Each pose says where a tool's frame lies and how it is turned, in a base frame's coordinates. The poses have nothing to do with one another.
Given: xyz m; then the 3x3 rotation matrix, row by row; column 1 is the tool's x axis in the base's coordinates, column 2 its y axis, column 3 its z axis. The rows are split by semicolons.
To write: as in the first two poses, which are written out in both.
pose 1, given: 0.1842 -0.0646 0.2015; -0.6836 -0.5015 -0.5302; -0.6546 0.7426 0.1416; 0.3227 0.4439 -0.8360
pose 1, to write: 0.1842 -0.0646 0.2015 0.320 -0.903 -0.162 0.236
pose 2, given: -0.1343 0.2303 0.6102; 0.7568 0.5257 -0.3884; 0.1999 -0.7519 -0.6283; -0.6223 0.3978 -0.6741
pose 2, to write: -0.1343 0.2303 0.6102 0.892 0.203 -0.283 0.288
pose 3, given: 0.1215 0.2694 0.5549; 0.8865 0.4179 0.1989; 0.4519 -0.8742 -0.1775; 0.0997 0.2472 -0.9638
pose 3, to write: 0.1215 0.2694 0.5549 0.965 0.225 0.077 0.110
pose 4, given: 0.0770 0.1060 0.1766; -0.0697 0.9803 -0.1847; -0.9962 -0.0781 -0.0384; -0.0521 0.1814 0.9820
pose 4, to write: 0.0770 0.1060 0.1766 0.081 -0.049 -0.730 0.677
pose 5, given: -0.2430 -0.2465 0.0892; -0.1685 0.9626 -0.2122; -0.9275 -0.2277 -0.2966; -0.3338 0.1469 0.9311
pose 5, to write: -0.2430 -0.2465 0.0892 0.179 0.049 -0.763 0.619
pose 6, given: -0.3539 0.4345 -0.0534; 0.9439 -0.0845 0.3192; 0.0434 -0.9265 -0.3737; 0.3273 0.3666 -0.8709
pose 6, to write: -0.3539 0.4345 -0.0534 0.967 -0.011 0.167 0.191
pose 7, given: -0.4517 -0.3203 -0.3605; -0.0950 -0.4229 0.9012; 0.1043 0.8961 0.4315; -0.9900 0.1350 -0.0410
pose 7, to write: -0.4517 -0.3203 -0.3605 -0.112 0.713 0.199 0.663
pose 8, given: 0.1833 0.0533 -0.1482; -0.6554 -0.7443 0.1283; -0.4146 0.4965 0.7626; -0.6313 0.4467 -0.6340
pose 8, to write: 0.1833 0.0533 -0.1482 -0.347 0.835 0.362 0.228
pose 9, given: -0.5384 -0.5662 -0.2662; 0.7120 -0.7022 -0.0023; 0.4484 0.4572 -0.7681; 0.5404 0.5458 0.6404
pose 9, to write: -0.5384 -0.5662 -0.2662 0.392 -0.162 0.343 0.838
